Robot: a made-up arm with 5 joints.
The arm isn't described. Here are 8 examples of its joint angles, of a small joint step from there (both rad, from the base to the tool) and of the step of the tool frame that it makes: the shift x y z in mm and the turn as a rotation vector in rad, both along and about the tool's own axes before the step.
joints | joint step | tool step
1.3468 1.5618 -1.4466 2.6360 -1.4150 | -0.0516 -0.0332 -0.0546 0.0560 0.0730 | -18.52 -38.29 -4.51 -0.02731 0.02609 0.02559
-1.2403 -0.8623 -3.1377 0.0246 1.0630 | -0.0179 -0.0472 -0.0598 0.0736 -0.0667 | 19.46 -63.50 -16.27 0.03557 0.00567 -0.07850
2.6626 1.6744 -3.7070 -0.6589 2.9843 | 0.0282 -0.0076 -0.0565 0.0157 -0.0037 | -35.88 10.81 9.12 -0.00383 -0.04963 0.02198
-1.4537 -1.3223 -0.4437 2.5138 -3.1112 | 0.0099 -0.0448 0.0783 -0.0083 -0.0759 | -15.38 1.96 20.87 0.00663 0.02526 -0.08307
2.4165 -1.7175 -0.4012 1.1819 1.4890 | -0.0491 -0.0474 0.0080 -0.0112 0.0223 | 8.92 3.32 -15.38 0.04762 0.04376 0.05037
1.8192 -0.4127 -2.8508 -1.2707 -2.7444 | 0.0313 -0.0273 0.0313 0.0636 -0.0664 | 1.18 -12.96 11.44 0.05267 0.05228 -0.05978
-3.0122 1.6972 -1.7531 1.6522 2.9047 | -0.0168 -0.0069 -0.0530 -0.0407 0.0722 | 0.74 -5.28 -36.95 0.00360 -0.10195 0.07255
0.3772 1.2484 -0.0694 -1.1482 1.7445 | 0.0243 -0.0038 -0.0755 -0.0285 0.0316 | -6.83 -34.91 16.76 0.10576 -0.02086 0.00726
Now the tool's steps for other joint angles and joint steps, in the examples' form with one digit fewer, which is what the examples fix.
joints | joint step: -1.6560 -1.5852 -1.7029 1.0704 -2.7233 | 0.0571 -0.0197 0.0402 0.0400 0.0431
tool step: 4.0 -26.5 11.1 -0.0164 0.0746 0.0761
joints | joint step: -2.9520 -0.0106 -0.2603 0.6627 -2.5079 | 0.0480 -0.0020 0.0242 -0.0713 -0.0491
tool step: 10.2 10.9 3.4 -0.0140 -0.0501 -0.0939
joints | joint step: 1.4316 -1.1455 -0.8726 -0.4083 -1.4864 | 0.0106 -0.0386 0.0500 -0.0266 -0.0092
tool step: 1.0 -4.9 -13.4 -0.0146 0.0081 -0.0011
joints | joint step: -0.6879 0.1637 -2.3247 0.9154 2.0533 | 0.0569 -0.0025 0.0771 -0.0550 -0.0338
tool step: -21.0 31.8 31.2 -0.0416 -0.0392 -0.0525
